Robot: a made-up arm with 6 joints.
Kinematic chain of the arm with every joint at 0, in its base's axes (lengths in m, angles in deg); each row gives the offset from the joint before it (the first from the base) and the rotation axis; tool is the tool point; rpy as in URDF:
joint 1: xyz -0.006 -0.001 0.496 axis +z
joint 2: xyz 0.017 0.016 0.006 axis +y
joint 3: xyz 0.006 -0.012 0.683 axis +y
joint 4: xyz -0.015 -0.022 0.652 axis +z
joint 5: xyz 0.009 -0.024 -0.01 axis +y
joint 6: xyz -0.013 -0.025 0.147 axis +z
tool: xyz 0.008 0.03 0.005 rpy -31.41 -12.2 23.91
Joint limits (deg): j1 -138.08..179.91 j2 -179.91..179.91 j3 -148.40..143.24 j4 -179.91..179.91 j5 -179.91..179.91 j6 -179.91..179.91
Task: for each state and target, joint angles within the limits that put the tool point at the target. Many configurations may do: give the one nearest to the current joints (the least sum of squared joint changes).
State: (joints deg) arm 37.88 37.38 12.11 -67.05 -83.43 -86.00
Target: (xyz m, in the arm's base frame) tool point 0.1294 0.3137 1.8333
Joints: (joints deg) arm 51.02 16.67 2.38 -68.94 -83.02 -86.02
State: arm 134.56 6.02 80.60 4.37 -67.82 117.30
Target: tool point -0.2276 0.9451 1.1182
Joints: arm 108.75 22.28 81.69 8.07 -64.44 118.28
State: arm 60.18 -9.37 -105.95 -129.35 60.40 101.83
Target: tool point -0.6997 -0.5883 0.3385
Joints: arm 36.40 -45.65 -91.52 -131.30 50.88 102.22
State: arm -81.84 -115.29 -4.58 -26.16 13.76 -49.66
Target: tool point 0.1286 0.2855 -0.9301
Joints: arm -125.75 -161.21 -10.72 -25.79 -0.10 -45.41
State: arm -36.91 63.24 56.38 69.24 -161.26 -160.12
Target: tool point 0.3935 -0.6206 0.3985
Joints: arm -52.39 56.64 100.11 71.93 -165.01 -161.18
